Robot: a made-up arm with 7 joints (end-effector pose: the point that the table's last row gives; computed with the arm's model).
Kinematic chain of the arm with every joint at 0, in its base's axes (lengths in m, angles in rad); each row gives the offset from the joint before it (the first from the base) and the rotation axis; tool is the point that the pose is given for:
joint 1: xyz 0 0 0.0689 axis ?
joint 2: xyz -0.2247 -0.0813 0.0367 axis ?
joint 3: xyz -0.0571 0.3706 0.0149 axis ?
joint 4: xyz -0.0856 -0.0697 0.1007 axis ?
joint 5: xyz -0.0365 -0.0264 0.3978 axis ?
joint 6: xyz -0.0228 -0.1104 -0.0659 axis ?
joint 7: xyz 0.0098 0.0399 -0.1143 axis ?
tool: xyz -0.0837 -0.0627 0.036
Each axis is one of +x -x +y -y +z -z.
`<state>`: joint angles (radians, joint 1 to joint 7).
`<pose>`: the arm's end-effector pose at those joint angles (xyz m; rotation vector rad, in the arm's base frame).
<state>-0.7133 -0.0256 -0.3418 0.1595 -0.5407 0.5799 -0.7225</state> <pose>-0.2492 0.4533 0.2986 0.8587 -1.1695 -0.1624</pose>
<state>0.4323 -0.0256 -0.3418 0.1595 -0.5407 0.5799 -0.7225</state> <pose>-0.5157 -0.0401 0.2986 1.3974 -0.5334 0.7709</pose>
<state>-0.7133 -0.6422 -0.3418 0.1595 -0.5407 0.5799 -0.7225</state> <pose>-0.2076 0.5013 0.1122 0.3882 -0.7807 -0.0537</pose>
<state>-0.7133 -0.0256 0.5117 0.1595 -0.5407 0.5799 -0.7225</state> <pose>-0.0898 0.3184 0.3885 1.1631 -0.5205 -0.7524</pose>
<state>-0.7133 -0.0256 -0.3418 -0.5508 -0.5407 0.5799 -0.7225</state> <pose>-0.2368 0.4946 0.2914 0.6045 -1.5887 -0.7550</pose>
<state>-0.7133 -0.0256 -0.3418 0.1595 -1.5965 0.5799 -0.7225</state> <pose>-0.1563 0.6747 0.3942 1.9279 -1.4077 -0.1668</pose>
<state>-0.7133 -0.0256 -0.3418 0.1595 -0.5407 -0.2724 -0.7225</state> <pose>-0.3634 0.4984 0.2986 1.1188 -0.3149 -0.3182</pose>
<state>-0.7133 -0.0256 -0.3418 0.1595 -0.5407 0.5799 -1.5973</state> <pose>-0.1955 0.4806 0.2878 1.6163 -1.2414 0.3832</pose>
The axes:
joint 1: +z
joint 2: +x
joint 3: +y
joint 4: +z
joint 5: -x
joint 6: -y
joint 7: -x

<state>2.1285 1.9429 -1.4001 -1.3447 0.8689 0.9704 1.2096</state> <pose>0.4326 -0.6355 0.4737 -1.1994 0.6526 0.4580</pose>
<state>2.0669 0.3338 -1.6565 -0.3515 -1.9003 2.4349 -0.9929</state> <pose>0.1410 -0.6657 0.1910 -1.7897 0.0310 2.1319</pose>
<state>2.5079 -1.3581 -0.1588 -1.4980 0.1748 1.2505 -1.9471</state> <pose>0.2931 -0.5268 -0.0243 -1.1451 1.0020 -2.1952</pose>
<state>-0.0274 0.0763 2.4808 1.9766 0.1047 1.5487 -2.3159</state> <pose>-0.0127 0.3887 -0.1008 -1.7957 0.5221 0.7749</pose>
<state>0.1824 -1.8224 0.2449 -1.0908 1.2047 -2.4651 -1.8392</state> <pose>-0.2911 0.3880 -0.4724 -0.7101 2.3180 1.7159</pose>
